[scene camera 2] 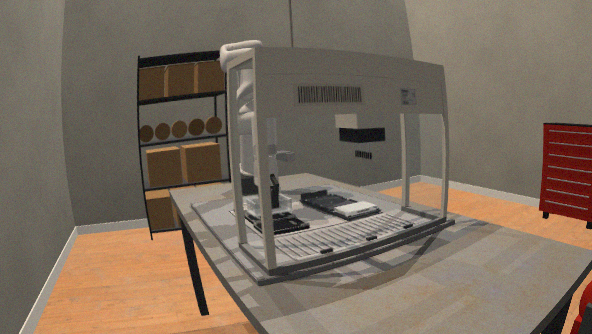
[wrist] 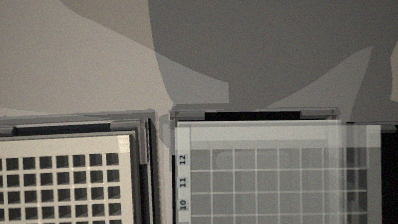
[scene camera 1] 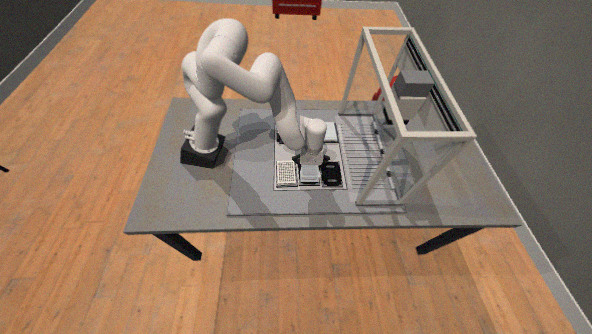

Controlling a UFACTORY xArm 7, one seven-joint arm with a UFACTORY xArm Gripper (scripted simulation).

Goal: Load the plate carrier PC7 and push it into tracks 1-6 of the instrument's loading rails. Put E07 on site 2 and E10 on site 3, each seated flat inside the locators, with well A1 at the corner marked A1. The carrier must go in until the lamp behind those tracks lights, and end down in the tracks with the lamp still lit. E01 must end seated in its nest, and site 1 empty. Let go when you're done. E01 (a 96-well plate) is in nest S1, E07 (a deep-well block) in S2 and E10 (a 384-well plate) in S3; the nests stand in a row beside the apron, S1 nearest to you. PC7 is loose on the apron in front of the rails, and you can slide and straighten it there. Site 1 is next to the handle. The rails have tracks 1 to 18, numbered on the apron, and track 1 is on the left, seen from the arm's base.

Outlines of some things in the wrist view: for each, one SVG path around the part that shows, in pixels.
A deep-well block E07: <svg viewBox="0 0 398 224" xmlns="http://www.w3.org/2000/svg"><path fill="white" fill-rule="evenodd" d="M177 122L175 127L176 224L302 224L302 215L303 224L382 224L381 125L341 123L341 120Z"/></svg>
